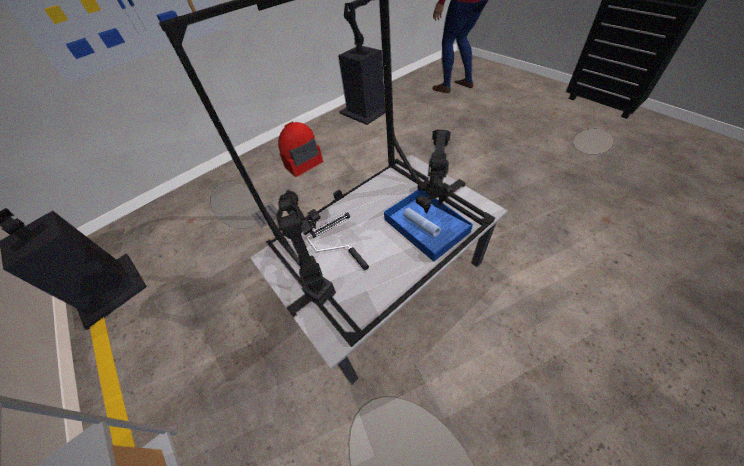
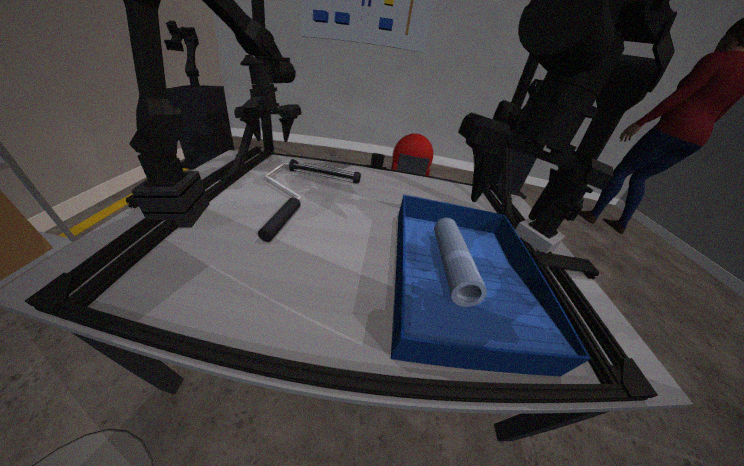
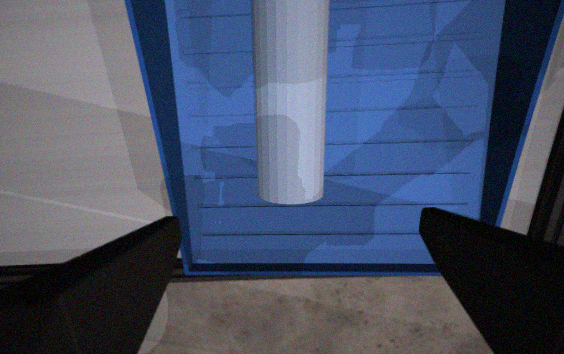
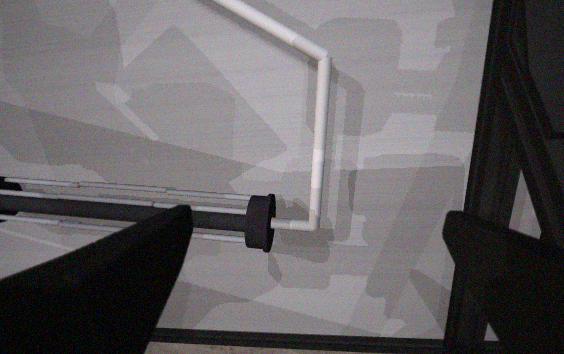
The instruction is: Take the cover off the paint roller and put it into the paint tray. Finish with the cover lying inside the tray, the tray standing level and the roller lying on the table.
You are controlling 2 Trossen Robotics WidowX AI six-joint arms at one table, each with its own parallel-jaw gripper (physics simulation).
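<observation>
The white cover lies inside the blue paint tray, clear of the side walls. The tray looks level on the table. The roller, with its black handle and bent wire arm, lies on the table, its wire cage bare. My left gripper is open and empty, raised above the tray's far part; the cover's end shows beyond its fingertips. My right gripper is open and empty above the cage end of the roller.
A black frame rail runs along the table's edge, and posts of the frame rise at the far corners. A red helmet-like object shows beyond the table's far edge.
</observation>
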